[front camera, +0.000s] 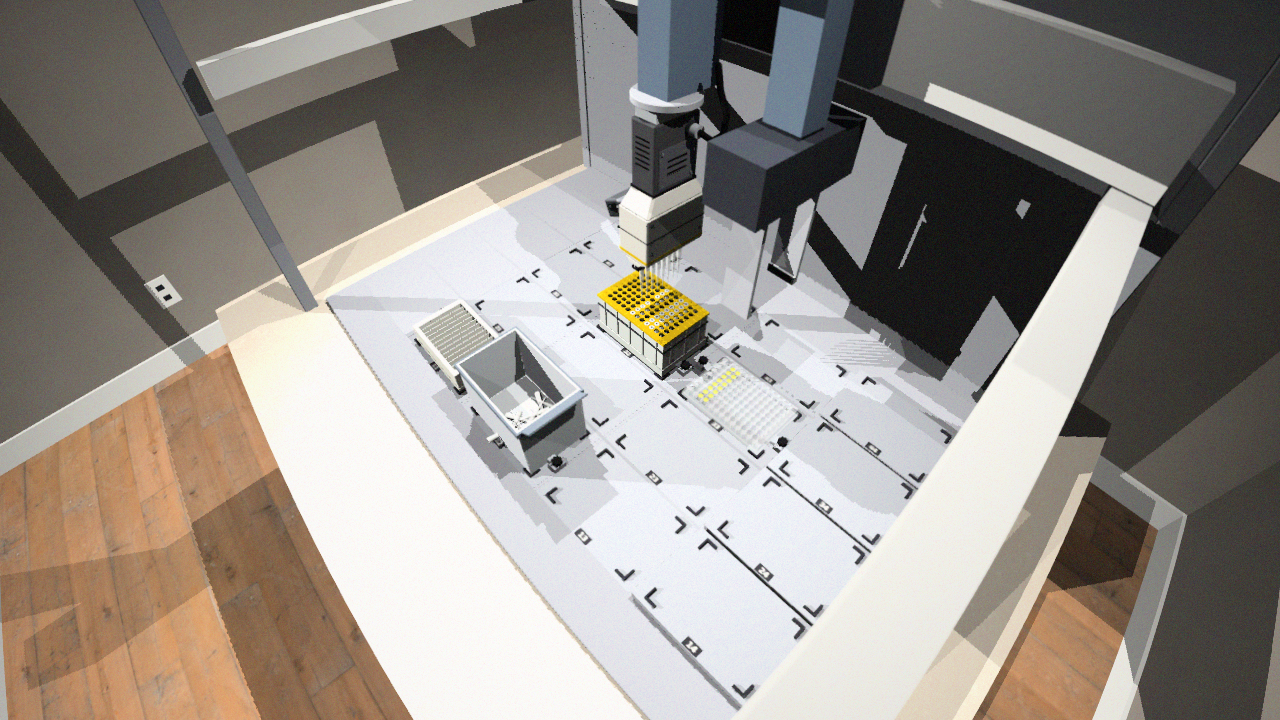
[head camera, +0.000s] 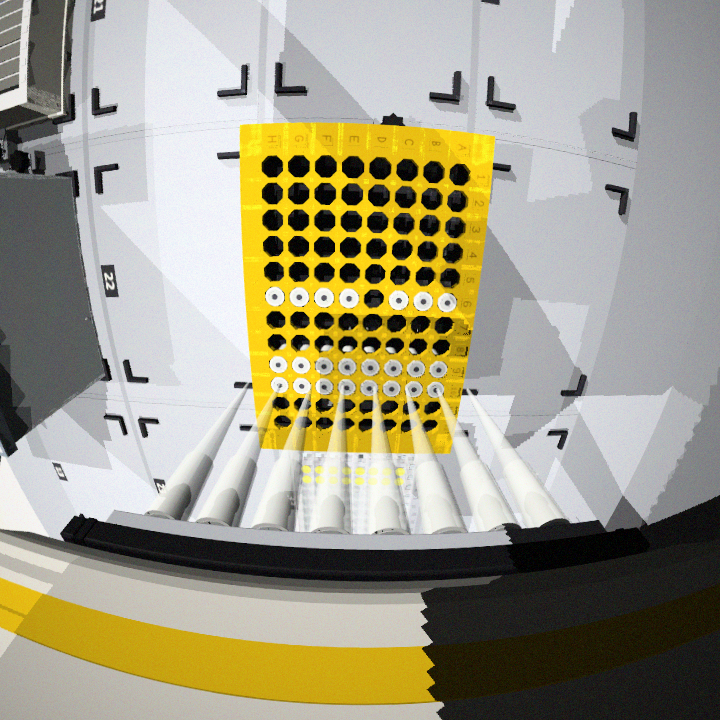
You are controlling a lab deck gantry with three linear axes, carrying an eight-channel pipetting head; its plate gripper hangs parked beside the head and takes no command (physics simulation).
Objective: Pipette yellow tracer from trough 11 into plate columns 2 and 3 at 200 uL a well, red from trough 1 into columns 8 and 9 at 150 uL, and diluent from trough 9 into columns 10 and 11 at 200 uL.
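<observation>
The pipetting head (front camera: 660, 223) hangs over the yellow tip rack (front camera: 666, 334) (head camera: 252, 268), carrying eight white tips (front camera: 660, 265) (head camera: 330, 497). In the head view, rack row 6 shows tips except at D; rows 9 and 10 show full rows of tips; white slivers show in row 8. The clear plate (front camera: 751, 409) (head camera: 360, 502) has columns 2 and 3 yellow; its other wells look colourless. It is partly hidden behind the tips in the head view. The trough block (front camera: 454, 333) (head camera: 13, 99) stands at the left; liquid colours cannot be told. My parked plate gripper (front camera: 768, 291) is open and empty beside the head.
A grey waste bin (front camera: 572, 419) (head camera: 40, 302) with discarded white tips (front camera: 528, 410) stands beside the trough block. Black corner brackets mark the deck positions. A pale frame beam (front camera: 1029, 385) runs along the right side of the deck.
</observation>
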